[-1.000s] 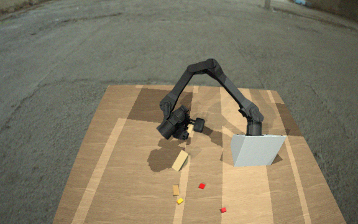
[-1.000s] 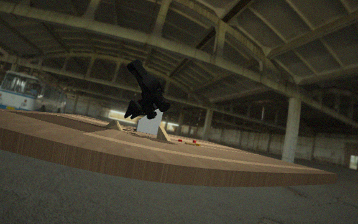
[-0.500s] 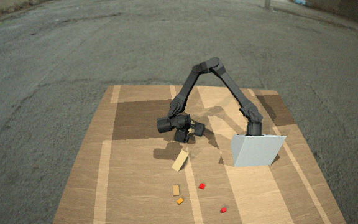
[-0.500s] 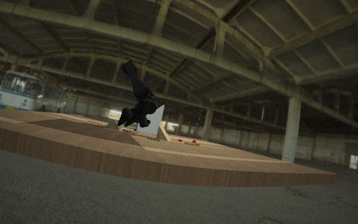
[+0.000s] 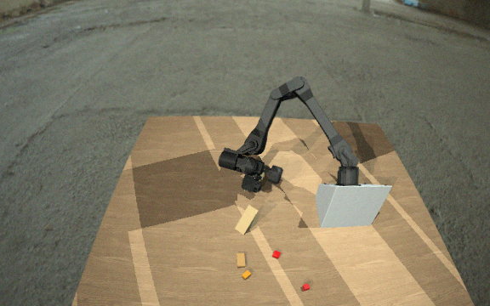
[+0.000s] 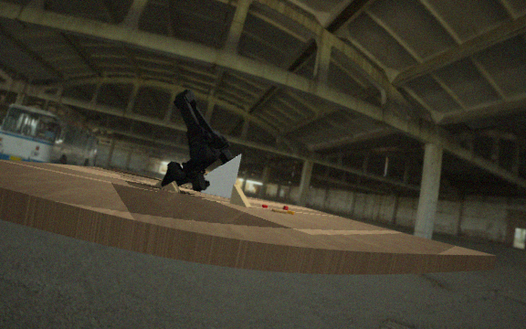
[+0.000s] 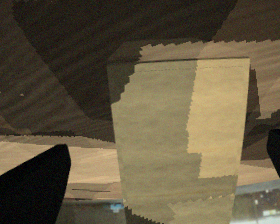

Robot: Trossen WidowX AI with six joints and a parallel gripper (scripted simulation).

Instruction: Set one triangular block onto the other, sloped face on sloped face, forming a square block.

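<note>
Now: gripper tip 10 mm below the tan triangular block. Also, from my gripper tip: small tan block 390 mm to the left, 130 mm ahead, 10 mm below; orange cube 440 mm to the left, 120 mm ahead, 10 mm below.
</note>
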